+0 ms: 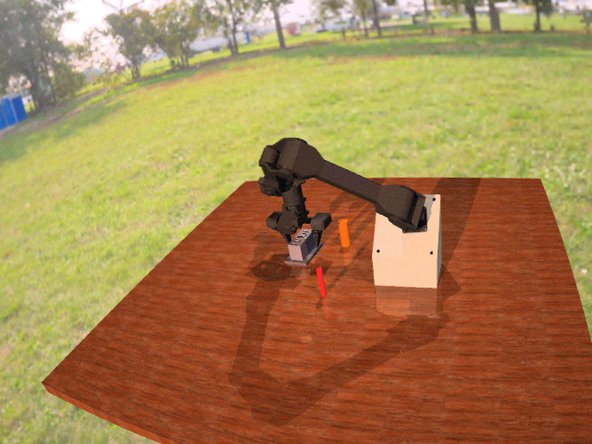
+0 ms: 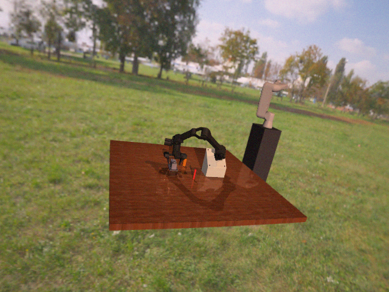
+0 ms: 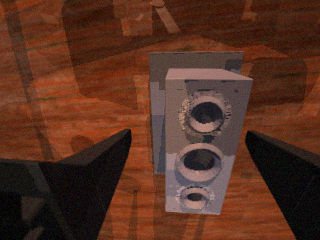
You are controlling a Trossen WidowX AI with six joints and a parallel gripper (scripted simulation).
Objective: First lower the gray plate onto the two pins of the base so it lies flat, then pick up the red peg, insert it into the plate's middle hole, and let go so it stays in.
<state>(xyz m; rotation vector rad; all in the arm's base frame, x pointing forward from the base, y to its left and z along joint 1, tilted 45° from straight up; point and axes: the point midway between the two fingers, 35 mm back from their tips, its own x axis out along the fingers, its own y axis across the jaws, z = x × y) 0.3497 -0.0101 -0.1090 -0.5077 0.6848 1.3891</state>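
Now: gripper tip 2 cm below the gray plate. From my gripper tip the other things lie so: red peg (11 cm behind, 19 cm to the left, 1 cm above); orange cylinder (11 cm behind, 6 cm to the right, 1 cm above); base (2 cm below).
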